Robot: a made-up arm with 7 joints.
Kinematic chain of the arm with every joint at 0, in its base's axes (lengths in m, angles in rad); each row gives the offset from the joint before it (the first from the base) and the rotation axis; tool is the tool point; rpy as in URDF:
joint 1: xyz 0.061 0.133 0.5 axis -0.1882 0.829 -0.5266
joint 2: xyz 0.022 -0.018 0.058 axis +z
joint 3: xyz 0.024 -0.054 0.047 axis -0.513 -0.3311 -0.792
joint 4: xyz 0.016 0 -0.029 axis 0.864 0.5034 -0.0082
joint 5: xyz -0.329 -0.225 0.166 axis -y
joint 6: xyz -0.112 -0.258 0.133 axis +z
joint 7: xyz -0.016 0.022 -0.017 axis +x
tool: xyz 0.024 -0.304 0.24 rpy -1.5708 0 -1.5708
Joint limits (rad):
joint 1: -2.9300..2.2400
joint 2: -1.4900..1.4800
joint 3: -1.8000..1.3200
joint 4: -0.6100..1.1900
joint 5: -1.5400..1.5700
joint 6: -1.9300..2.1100
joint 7: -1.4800..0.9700
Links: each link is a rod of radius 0.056 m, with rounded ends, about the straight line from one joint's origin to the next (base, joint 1, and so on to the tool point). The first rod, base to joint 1, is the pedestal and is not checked.
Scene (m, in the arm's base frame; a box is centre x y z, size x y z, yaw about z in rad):
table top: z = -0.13
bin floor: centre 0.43 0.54 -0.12 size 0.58 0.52 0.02 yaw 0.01
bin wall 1: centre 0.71 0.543 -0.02 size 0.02 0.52 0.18 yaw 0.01
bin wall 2: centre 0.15 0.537 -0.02 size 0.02 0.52 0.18 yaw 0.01
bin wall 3: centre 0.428 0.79 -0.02 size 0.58 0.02 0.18 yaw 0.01
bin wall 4: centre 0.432 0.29 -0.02 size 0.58 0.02 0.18 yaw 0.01
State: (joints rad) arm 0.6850 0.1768 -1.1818 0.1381 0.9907 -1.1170 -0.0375
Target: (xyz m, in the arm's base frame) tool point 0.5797 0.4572 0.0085
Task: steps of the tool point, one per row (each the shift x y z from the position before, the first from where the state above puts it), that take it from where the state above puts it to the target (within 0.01 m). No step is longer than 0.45 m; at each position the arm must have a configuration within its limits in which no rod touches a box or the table.
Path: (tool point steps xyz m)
1: 0.3493 0.0290 -0.2183
2: 0.3640 0.1708 -0.0777
3: 0.2835 0.2789 0.0606
4: 0.1343 0.3293 0.1558
5: -0.0362 0.3142 0.1840
6: -0.1227 0.1167 -0.2106
7: -0.1733 0.1087 -0.1119
8: 0.0087 0.0026 -0.1100
9: -0.0087 -0.0026 -0.1047

